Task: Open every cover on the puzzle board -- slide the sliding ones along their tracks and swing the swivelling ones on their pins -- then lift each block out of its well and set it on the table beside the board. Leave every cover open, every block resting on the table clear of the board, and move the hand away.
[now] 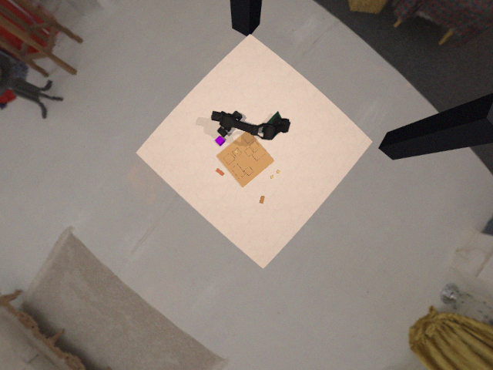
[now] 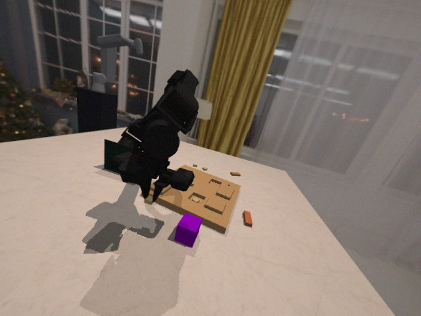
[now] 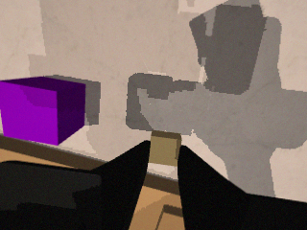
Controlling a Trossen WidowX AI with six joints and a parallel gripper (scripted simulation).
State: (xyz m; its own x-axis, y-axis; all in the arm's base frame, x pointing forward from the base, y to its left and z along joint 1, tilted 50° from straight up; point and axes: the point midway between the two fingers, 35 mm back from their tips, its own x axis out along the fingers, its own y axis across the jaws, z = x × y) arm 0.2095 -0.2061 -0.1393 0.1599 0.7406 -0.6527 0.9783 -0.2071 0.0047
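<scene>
The tan puzzle board is 100 mm ahead of my gripper tip, 190 mm to the left of it and 50 mm below it. From my gripper tip the other things lie so: purple cube: 110 mm ahead, 20 mm to the right, 50 mm below; orange block: 300 mm ahead, 110 mm to the left, 70 mm below.
</scene>
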